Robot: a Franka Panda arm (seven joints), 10 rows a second.
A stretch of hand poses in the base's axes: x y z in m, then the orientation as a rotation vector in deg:
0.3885 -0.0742 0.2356 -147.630 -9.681 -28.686
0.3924 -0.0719 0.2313 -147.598 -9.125 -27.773
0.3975 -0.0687 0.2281 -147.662 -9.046 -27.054
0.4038 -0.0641 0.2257 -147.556 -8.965 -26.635
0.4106 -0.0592 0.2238 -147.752 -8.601 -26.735
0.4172 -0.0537 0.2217 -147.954 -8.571 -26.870
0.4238 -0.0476 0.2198 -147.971 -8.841 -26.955
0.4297 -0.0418 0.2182 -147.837 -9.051 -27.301
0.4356 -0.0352 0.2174 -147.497 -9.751 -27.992
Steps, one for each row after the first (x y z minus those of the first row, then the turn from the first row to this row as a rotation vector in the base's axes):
0.0039 0.0023 -0.0043 0.229 0.749 -0.180
0.0090 0.0055 -0.0075 0.253 1.278 -0.093
0.0153 0.0101 -0.0099 0.411 1.582 -0.038
0.0221 0.0150 -0.0118 0.278 1.596 -0.349
0.0287 0.0205 -0.0139 0.074 1.522 -0.438
0.0353 0.0266 -0.0158 0.001 1.412 -0.274
0.0412 0.0324 -0.0174 0.058 1.116 -0.177
0.0471 0.0390 -0.0182 0.188 0.467 0.224

